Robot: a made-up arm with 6 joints. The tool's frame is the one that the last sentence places.
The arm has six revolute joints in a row. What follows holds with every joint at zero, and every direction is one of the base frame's.
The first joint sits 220 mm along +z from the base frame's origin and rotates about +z.
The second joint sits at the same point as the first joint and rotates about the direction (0, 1, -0.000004).
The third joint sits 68 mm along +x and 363 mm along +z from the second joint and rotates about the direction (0, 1, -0.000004).
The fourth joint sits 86 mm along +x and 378 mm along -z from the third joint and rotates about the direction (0, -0.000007, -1).
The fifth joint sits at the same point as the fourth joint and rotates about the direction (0, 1, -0.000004).
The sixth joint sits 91 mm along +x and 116 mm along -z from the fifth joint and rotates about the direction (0, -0.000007, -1).
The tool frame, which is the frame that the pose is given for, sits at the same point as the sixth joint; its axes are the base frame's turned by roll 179.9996, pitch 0 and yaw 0 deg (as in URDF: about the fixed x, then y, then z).
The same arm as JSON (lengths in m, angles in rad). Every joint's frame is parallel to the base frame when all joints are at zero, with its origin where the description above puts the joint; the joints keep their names.
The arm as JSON. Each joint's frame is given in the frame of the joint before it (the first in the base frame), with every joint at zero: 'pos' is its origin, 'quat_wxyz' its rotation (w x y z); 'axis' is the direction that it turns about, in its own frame. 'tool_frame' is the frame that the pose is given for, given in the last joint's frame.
{
  "length_unit": "m",
  "angle_unit": "rad",
  "joints": [
    {
      "joint": "joint 1",
      "pos": [
        0.0,
        0.0,
        0.22
      ],
      "quat_wxyz": [
        1.0,
        0.0,
        0.0,
        0.0
      ],
      "axis": "+z"
    },
    {
      "joint": "joint 2",
      "pos": [
        0.0,
        0.0,
        0.0
      ],
      "quat_wxyz": [
        1.0,
        0.0,
        0.0,
        0.0
      ],
      "axis": "+y"
    },
    {
      "joint": "joint 3",
      "pos": [
        0.068,
        0.0,
        0.363
      ],
      "quat_wxyz": [
        1.0,
        0.0,
        0.0,
        0.0
      ],
      "axis": "+y"
    },
    {
      "joint": "joint 4",
      "pos": [
        0.086,
        0.0,
        -0.378
      ],
      "quat_wxyz": [
        1.0,
        0.0,
        0.0,
        0.0
      ],
      "axis": "-z"
    },
    {
      "joint": "joint 5",
      "pos": [
        0.0,
        0.0,
        0.0
      ],
      "quat_wxyz": [
        1.0,
        0.0,
        0.0,
        0.0
      ],
      "axis": "+y"
    },
    {
      "joint": "joint 6",
      "pos": [
        0.091,
        0.0,
        -0.116
      ],
      "quat_wxyz": [
        1.0,
        0.0,
        0.0,
        0.0
      ],
      "axis": "-z"
    }
  ],
  "tool_frame": {
    "pos": [
      0.0,
      0.0,
      0.0
    ],
    "quat_wxyz": [
      0.000003,
      1.0,
      0.0,
      0.0
    ]
  }
}

